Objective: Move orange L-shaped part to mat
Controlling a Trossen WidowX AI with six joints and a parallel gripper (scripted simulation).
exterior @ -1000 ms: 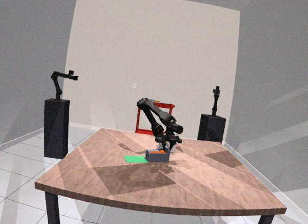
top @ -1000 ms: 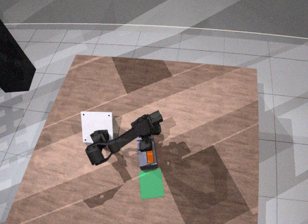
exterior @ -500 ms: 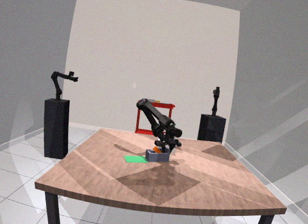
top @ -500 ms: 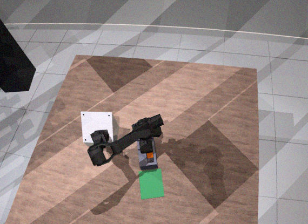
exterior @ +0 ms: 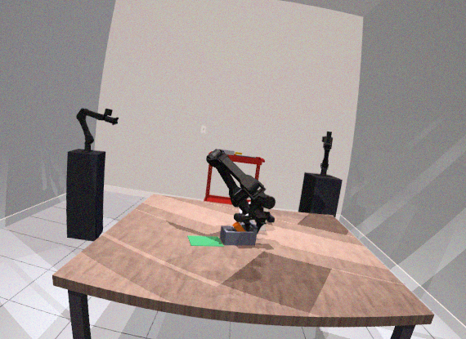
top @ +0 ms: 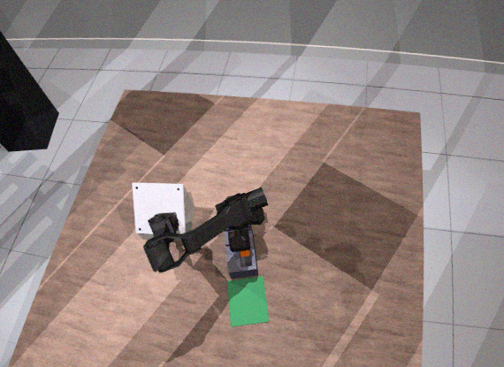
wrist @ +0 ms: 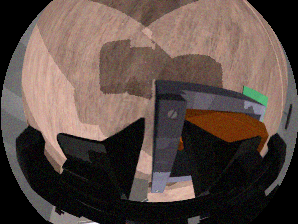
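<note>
Now: the orange L-shaped part 5 cm to the right of my gripper tip. The rest, counted from my gripper tip: green mat (2 cm ahead, 22 cm to the right, 5 cm below).
</note>
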